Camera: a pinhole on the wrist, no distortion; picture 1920 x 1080 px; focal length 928.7 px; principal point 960.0 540.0 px. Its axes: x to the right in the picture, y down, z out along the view. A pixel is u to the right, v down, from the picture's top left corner.
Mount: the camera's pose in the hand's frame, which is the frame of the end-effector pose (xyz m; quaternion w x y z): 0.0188 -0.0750 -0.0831 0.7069 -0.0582 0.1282 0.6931
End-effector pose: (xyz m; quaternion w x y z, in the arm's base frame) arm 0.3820 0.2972 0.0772 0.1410 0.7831 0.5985 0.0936
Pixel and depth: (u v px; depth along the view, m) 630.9 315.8 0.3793
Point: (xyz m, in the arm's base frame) 0.4189 0.4322 -0.2524
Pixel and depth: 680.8 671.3 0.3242
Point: 0.3889 0.2944 -0.1940
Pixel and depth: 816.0 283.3 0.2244
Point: 0.4046 0.3943 -0.0703
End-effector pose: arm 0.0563 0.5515 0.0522 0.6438 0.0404 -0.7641 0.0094
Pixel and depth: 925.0 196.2 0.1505
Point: -0.0121 0.5002 0.1287
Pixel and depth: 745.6 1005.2 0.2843
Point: -0.1404 0.4819 -0.0810
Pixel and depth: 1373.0 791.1 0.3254
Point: -0.1455 0.6916 -0.0108
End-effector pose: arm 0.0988 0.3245 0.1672 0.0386 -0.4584 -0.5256 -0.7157
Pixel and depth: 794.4 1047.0 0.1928
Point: 0.1825 0.4157 0.0848
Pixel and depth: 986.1 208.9 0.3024
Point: 0.1329 0.5410 0.2876
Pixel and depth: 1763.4 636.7 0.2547
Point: 0.2630 0.3255 0.3304
